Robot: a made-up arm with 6 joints.
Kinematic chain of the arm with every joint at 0, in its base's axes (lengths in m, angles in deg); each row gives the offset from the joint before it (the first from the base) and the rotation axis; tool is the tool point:
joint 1: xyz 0 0 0.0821 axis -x
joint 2: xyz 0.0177 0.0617 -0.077 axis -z
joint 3: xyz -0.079 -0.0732 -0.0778 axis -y
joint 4: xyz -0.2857 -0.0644 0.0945 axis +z
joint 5: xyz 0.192 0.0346 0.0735 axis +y
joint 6: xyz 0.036 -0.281 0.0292 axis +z
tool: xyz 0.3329 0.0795 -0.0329
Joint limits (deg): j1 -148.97..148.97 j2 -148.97..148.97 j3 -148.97..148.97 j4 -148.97..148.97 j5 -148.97..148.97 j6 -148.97..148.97
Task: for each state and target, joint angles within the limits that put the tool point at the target. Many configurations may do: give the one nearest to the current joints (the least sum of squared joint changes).
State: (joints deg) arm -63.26 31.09 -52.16 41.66 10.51 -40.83
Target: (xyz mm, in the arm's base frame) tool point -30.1 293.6 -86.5
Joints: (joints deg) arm -77.24 57.42 -34.28 20.95 32.10 -2.63
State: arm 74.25 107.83 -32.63 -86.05 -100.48 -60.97
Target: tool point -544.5 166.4 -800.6
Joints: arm 87.70 82.06 4.49 -78.88 -88.16 -78.35
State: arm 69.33 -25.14 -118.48 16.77 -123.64 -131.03
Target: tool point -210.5 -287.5 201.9
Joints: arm 77.83 -28.65 -148.97 67.82 -101.76 -148.97
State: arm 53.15 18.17 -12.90 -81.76 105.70 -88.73
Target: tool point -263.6 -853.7 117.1
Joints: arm 26.29 -28.75 14.06 -51.65 95.17 -71.66
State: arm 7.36 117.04 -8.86 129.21 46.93 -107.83
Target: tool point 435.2 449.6 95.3
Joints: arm -6.24 76.42 -4.69 148.97 41.64 -93.57
